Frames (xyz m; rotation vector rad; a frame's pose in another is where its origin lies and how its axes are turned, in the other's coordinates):
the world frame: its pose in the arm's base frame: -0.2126 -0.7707 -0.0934 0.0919 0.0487 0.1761
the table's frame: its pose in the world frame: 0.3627 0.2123 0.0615 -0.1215 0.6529 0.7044
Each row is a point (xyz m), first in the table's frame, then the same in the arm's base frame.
Working: the table's frame: its pose in the arm's base frame: 0.1109 -0.5037 -0.0266 -0.0778 0.6604 0.9081

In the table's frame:
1: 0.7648 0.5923 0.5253
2: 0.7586 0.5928 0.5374
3: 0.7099 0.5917 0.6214
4: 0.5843 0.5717 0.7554
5: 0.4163 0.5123 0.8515
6: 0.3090 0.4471 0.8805
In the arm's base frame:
1: 0.2589 0.5811 0.0878
2: 0.2619 0.5810 0.1011
3: 0.2834 0.5739 0.1955
4: 0.3107 0.5173 0.3692
5: 0.3304 0.3935 0.5282
6: 0.3473 0.2866 0.5981

